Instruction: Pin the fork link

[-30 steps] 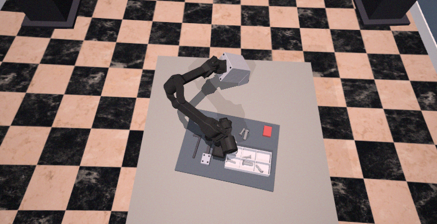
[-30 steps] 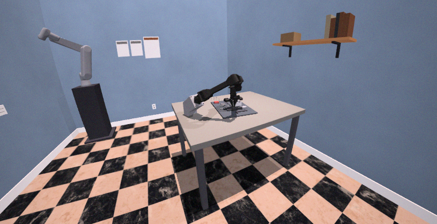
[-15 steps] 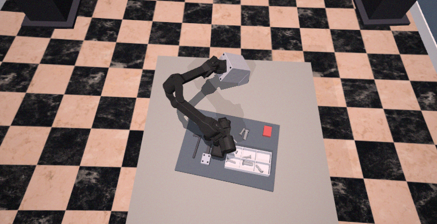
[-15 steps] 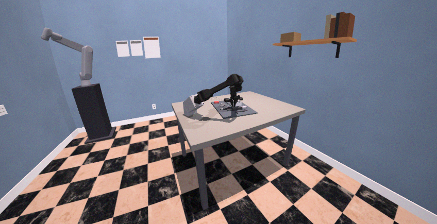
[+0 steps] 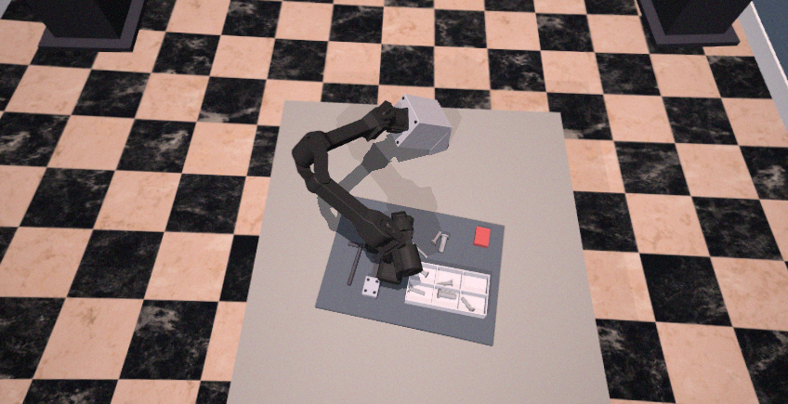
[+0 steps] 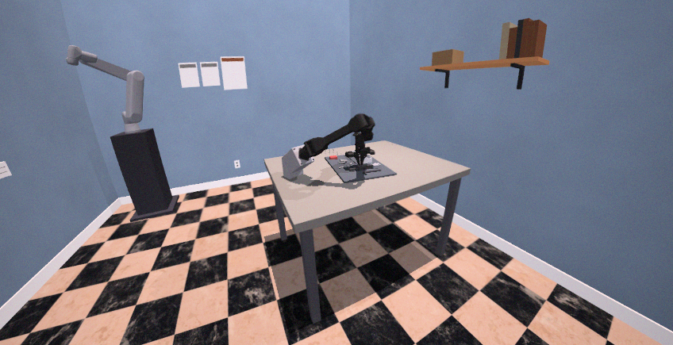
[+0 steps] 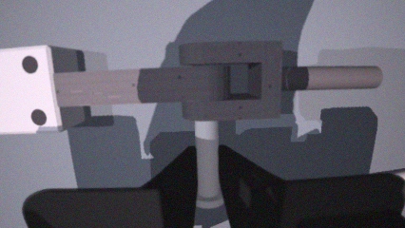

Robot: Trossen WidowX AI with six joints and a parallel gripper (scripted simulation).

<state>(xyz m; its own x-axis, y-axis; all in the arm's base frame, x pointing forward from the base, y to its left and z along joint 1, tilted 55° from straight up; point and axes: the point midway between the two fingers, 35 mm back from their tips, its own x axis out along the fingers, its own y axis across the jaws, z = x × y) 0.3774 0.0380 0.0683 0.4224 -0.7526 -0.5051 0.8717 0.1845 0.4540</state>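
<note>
My gripper is now 4 cm to the left of the eye plate and 3 cm above it. Also, from my hand: dark fork link 4 cm to the right, 4 cm behind, 3 cm below; then pin 7 cm to the left, 4 cm below, 2 cm behind; then dark mat 6 cm to the left, 5 cm below, 1 cm ahead.
</note>
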